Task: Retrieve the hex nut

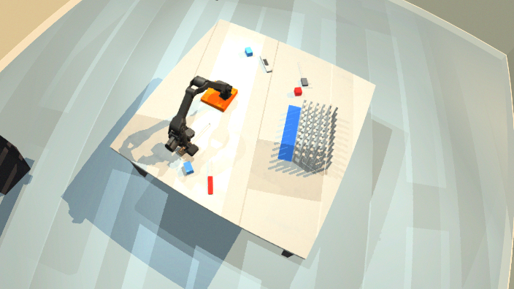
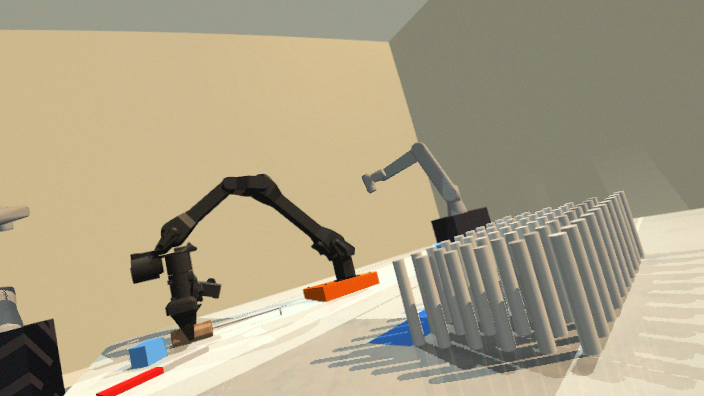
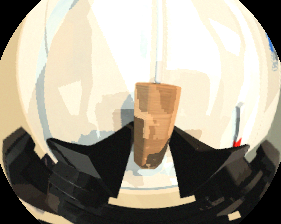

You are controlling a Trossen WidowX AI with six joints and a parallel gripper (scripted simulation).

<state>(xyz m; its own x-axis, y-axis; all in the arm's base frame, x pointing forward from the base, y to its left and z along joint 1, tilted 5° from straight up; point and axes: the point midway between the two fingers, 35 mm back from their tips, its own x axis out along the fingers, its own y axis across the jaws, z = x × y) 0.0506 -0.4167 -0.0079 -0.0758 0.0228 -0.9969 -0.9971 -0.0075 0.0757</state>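
Right now my gripper tip is 110 mm to the right of the hook tool and 10 mm below it. The rest, counted from my gripper tip: blue taped strip (470 mm to the left, 400 mm ahead, 10 mm below); red-handled tool (210 mm ahead, 30 mm to the right); red block (740 mm to the left, 280 mm ahead, 10 mm above).
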